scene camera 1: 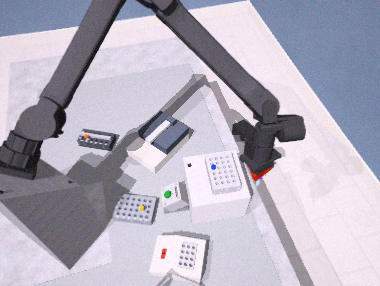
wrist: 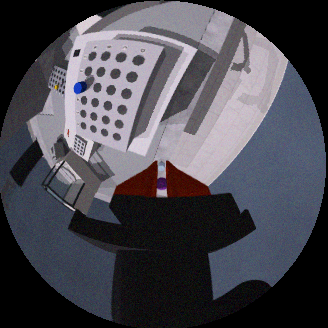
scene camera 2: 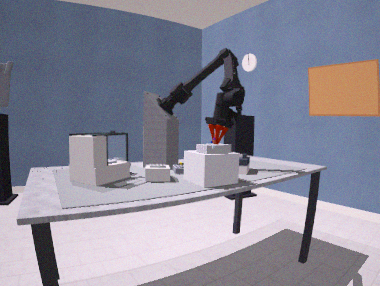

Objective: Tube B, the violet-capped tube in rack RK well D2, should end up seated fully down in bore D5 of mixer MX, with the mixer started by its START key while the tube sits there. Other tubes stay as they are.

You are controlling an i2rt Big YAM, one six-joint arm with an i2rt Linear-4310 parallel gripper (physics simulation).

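Places are measured from the arm's base along level axes (x ahead, y left, z up), in millimetres.
Pixels of known places: gripper, fingertip midpoint: (scene camera 1: 256, 178) (wrist: 161, 164) (scene camera 2: 215, 144); arm's base at its link origin: (scene camera 1: 15, 165) (scene camera 2: 164, 107).
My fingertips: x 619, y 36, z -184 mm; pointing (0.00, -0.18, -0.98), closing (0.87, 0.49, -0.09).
Observation:
Ahead of a thing's pixels: the offset from my fingertips to its middle. "*": to the spot under its first point.
My gripper (scene camera 1: 257, 179) (wrist: 161, 164) is shut on the violet-capped tube; its cap @[6 mm ahead, 6 mm right, 22 mm up] (scene camera 1: 260, 177) (wrist: 161, 184) shows between the red fingers, with a pale tube end near the fingertips. In scene view 1 the gripper appears just off the right side of the white mixer @[159 mm back, 36 mm left, 94 mm down] (scene camera 1: 220, 207) (scene camera 2: 211, 172). In the wrist view the tube is apart from the bore block @[* 52 mm back, 40 mm left, 36 mm down] (wrist: 142, 107), whose right-column bore D5 @[* 68 mm back, 15 mm left, 17 mm down] (wrist: 119, 124) looks empty. A blue-capped tube @[124 mm back, 49 mm left, 19 mm down] (scene camera 1: 213, 167) (wrist: 79, 87) stands in the left column. A green round button @[271 mm back, 23 mm left, 115 mm down] (scene camera 1: 167, 194) sits on a small white panel beside the mixer.
A grey rack @[384 mm back, 1 mm left, 164 mm down] (scene camera 1: 120, 216) holds a yellow-capped tube @[357 mm back, 13 mm right, 148 mm down] (scene camera 1: 142, 207) (wrist: 56, 87). A small dark rack @[545 mm back, 303 mm left, 155 mm down] (scene camera 1: 104, 145) has an orange cap @[577 mm back, 295 mm left, 127 mm down] (scene camera 1: 86, 136). A dark-lidded white unit @[* 319 mm back, 193 mm left, 134 mm down] (scene camera 1: 154, 156) and a white block with a red switch @[245 mm back, 173 mm right, 144 mm down] (scene camera 1: 163, 253) stand near the mixer. A framed device @[320 mm back, 413 mm right, 68 mm down] (scene camera 2: 87, 157) stands farther off.

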